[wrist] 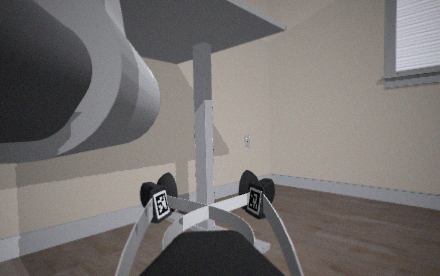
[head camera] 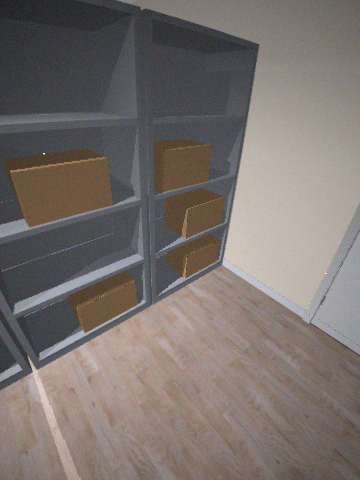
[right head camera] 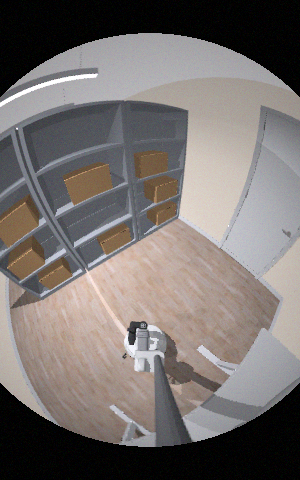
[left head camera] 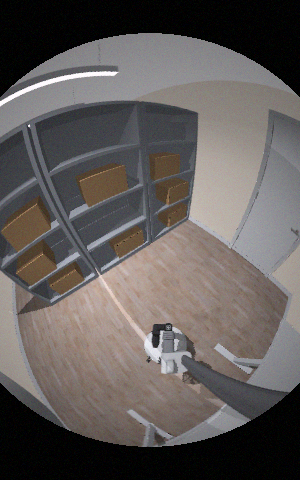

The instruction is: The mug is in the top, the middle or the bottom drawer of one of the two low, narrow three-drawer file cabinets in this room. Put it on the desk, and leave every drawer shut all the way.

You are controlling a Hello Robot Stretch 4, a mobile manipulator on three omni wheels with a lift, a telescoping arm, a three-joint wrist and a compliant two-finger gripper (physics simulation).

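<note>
Neither the mug nor a three-drawer file cabinet shows in these views. The desk is partly visible: its light grey top is at the lower right in both side head views, and the underside of its top is at the upper middle in the wrist view, with a pale leg below. My gripper is open and empty, its two dark fingertips apart in front of the desk leg in the wrist view. The arm is folded in over the base in the side head views.
Tall grey open shelf units hold several brown boxes. A grey door is at the right. A window and a wall outlet show in the wrist view.
</note>
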